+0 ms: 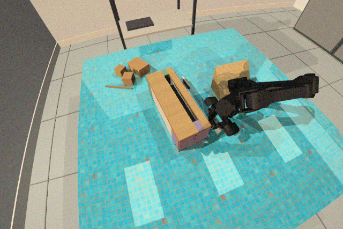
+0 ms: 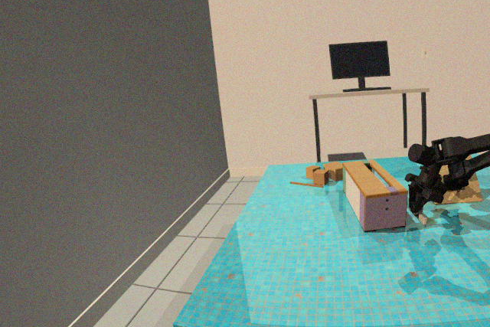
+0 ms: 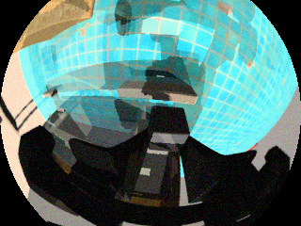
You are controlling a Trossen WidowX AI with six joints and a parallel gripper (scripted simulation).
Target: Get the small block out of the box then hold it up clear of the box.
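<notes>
The small grey block is 2 cm behind my gripper tip and 1 cm above it. The rest, counted from my gripper tip: thin stick 40 cm ahead, 42 cm to the right, 4 cm below; long tan box 9 cm ahead, 15 cm to the right, 2 cm above.
</notes>
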